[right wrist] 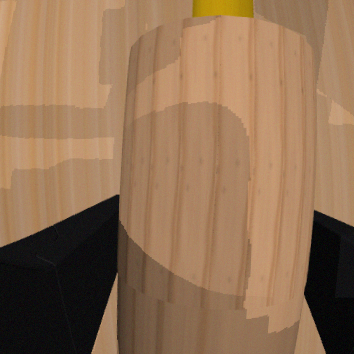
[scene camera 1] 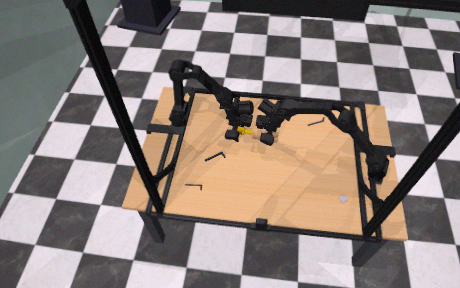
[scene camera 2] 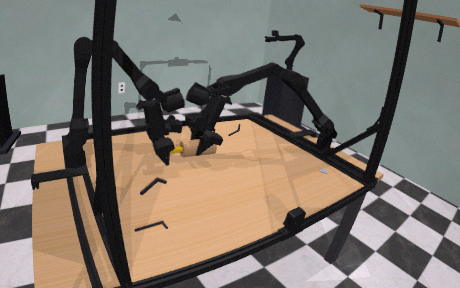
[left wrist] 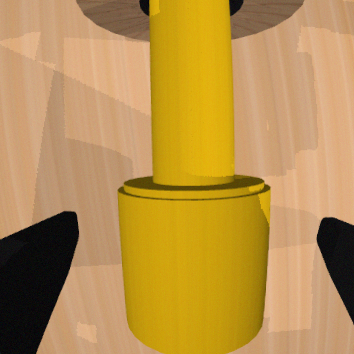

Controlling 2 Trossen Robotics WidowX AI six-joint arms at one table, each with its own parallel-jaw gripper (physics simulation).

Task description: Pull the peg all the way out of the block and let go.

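Places are measured from the left arm's base along level axes (x ahead, y left, z up), in metres.
Pixels of known places: left gripper, fingertip midpoint: [scene camera 1: 240, 134] [scene camera 2: 164, 158] [left wrist: 202, 227]; right gripper, fingertip midpoint: [right wrist: 207, 211] [scene camera 2: 193, 151]; left arm's base, origin of the base link: [scene camera 1: 178, 123] [scene camera 2: 75, 165]; right arm's base, origin of the base link: [scene camera 1: 375, 175] [scene camera 2: 323, 147].
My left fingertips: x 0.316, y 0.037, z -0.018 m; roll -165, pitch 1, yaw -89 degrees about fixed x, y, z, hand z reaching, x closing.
Observation:
For each thing: its middle in the pictures, then the offset to it from my left fingertips. Level surfaces: height alone.
- yellow peg, body centre: [left wrist: 191, 82] [right wrist: 222, 10] [scene camera 2: 176, 149] [scene camera 1: 249, 132] dz +0.026, dx +0.043, dy +0.008 m
- round wooden block, body centre: [right wrist: 210, 262] [scene camera 2: 197, 147] [scene camera 1: 265, 135] dz +0.027, dx +0.124, dy +0.013 m
- wooden table, its level: dz +0.000 m
- small grey piece, body centre: [scene camera 2: 323, 170] [scene camera 1: 343, 198] dz +0.001, dx +0.535, dy -0.209 m
A yellow peg [scene camera 1: 245, 131] [scene camera 2: 176, 150] [left wrist: 194, 260] [right wrist: 222, 7] has a thick head and a thinner shaft that runs into the dark hole in the end of a round wooden block [scene camera 2: 188, 146] [left wrist: 112, 17] [right wrist: 215, 150]. My left gripper [scene camera 1: 238, 128] [left wrist: 202, 227] is open; its fingers stand on both sides of the peg's head, with a gap on each side in the left wrist view. My right gripper [scene camera 1: 264, 131] [right wrist: 207, 211] is shut on the block, with one finger against each side. The shaft's tip is hidden inside the block.
Black L-shaped keys lie on the wooden table [scene camera 1: 280, 200]: one [scene camera 1: 215, 156] [scene camera 2: 152, 185] and another [scene camera 1: 194, 186] [scene camera 2: 151, 226] at the left, one [scene camera 1: 316, 122] [scene camera 2: 235, 130] behind the right arm. A small grey piece [scene camera 1: 343, 198] [scene camera 2: 323, 171] lies at the right. A black frame surrounds the table.

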